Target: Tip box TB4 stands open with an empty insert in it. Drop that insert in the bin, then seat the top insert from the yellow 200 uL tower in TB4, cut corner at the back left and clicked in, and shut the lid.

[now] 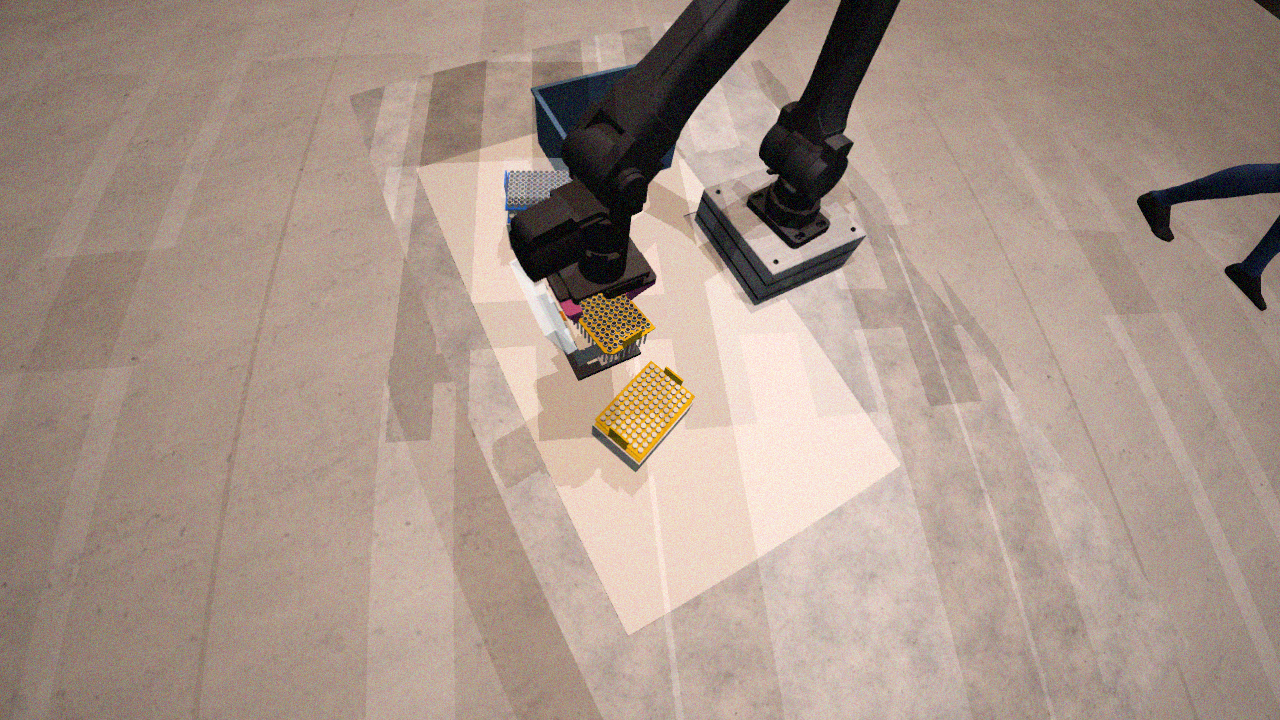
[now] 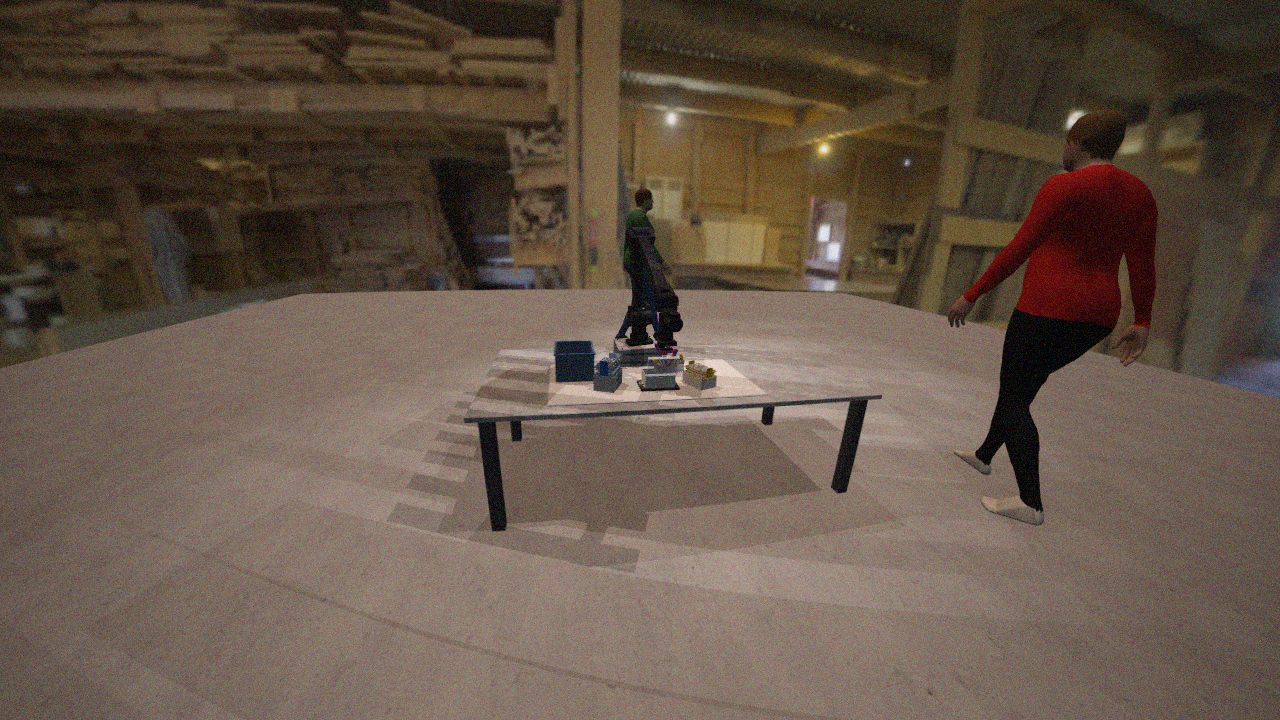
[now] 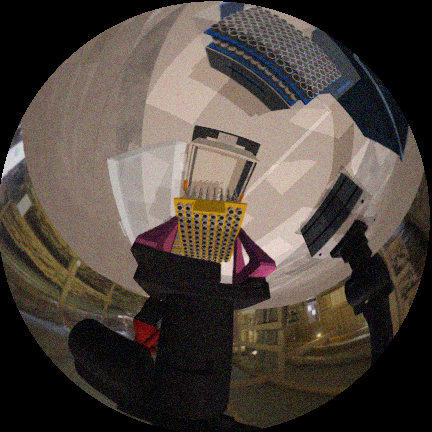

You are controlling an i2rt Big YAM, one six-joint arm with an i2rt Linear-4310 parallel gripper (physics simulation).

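Observation:
My gripper (image 1: pixel 605 299) (image 3: pixel 208 222) is shut on a yellow insert (image 1: pixel 614 322) (image 3: pixel 211 240) by its two sides, its tips pointing down. The insert is over open TB4 (image 2: pixel 659 381) (image 3: pixel 224 145); how far the tips reach inside is unclear. No insert shows in the visible part of TB4. The clear lid (image 1: pixel 542 308) (image 2: pixel 664 364) (image 3: pixel 145 167) stands open along one long side. The yellow tower (image 1: pixel 646 407) (image 2: pixel 699 380) stands beside TB4 with a yellow insert on top. The bin (image 1: pixel 552 125) (image 2: pixel 573 361) (image 3: pixel 375 112) is dark blue; its contents are hidden. The cut corner cannot be made out.
A blue tower (image 1: pixel 535 187) (image 2: pixel 607 376) (image 3: pixel 275 55) stands between TB4 and the bin. TB4 sits in a black holder (image 1: pixel 586 368) (image 3: pixel 202 133). The arm's base block (image 1: pixel 760 246) (image 3: pixel 330 215) is on the opposite side from the lid. People stand beyond the table.

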